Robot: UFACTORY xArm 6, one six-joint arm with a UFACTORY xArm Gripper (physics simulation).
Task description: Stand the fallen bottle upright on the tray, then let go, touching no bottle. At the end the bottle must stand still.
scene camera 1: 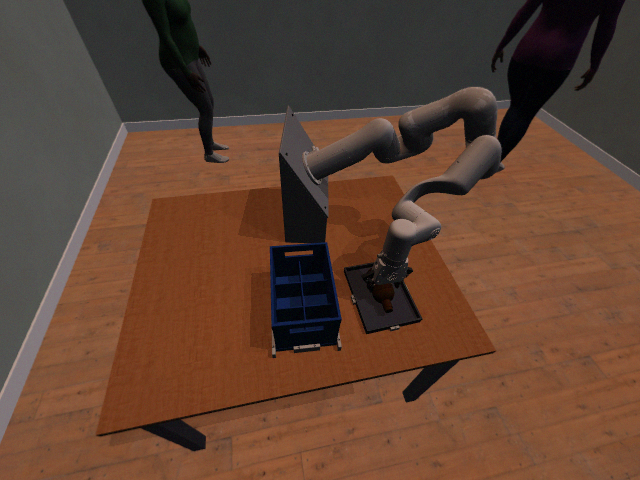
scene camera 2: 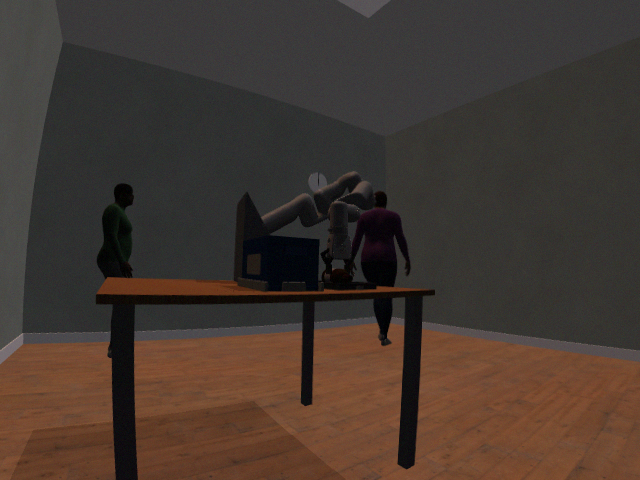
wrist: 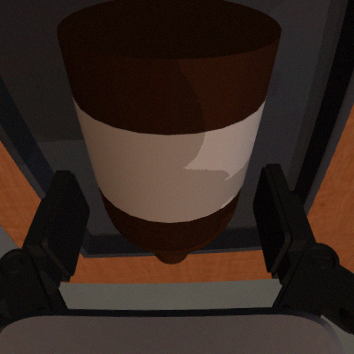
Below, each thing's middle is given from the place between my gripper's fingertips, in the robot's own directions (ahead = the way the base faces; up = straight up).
The brown bottle (wrist: 169,106) is 1 cm below my hand and 1 cm ahead of it.
